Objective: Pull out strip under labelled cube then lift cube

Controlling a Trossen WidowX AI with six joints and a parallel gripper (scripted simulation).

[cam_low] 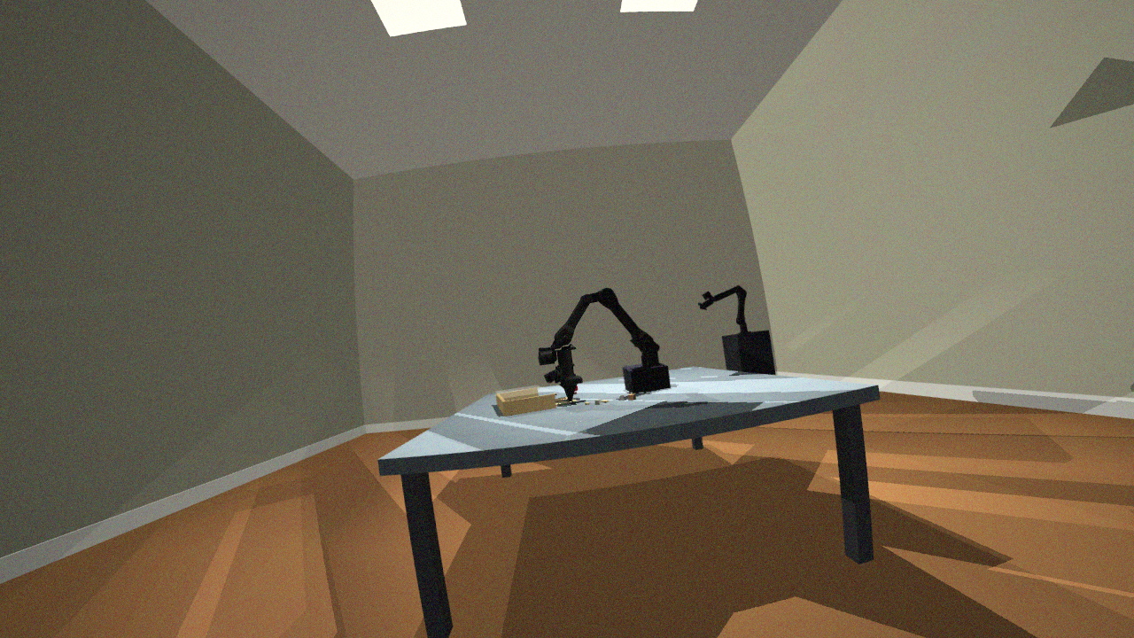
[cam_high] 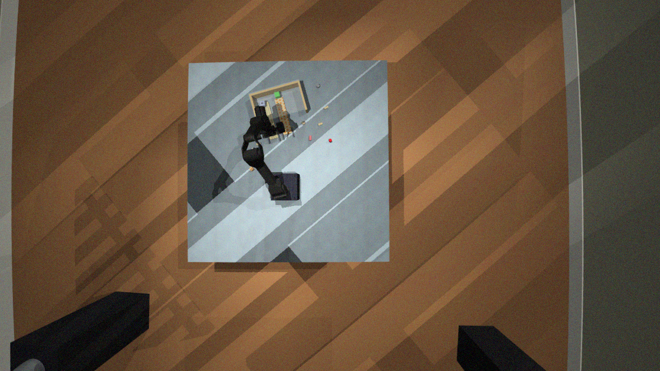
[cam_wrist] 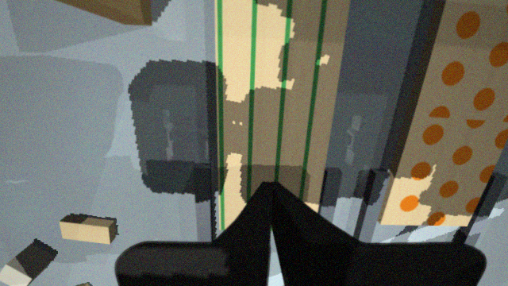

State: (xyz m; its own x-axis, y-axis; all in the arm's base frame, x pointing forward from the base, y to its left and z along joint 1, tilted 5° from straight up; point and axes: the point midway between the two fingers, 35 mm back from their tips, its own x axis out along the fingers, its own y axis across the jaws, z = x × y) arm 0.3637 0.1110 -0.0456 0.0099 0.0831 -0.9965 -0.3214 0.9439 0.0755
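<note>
Now: the labelled cube 190 mm ahead of my gripper tip, 70 mm to the left of it and 20 mm above it. Round my gripper tip: red block: 30 mm behind, 370 mm to the right, 10 mm above; pink block: 10 mm behind, 240 mm to the right; orange block: 230 mm behind, 120 mm to the left.
</note>
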